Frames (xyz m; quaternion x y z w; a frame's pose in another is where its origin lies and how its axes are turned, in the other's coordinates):
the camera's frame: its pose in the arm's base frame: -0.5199 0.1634 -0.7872 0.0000 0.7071 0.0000 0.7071
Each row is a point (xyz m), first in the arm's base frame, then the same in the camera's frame.
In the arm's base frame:
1: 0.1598 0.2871 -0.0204
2: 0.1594 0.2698 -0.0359
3: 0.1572 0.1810 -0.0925
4: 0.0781 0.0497 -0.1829
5: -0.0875 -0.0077 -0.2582
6: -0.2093 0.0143 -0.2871
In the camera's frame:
1: -0.7668 0.1237 0.6797
2: -0.7513 0.1064 0.6793
3: -0.6947 0.0176 0.6771
4: -0.6043 -0.1137 0.5980
5: -0.5290 -0.1711 0.4324
6: -0.5001 -0.1491 0.3106

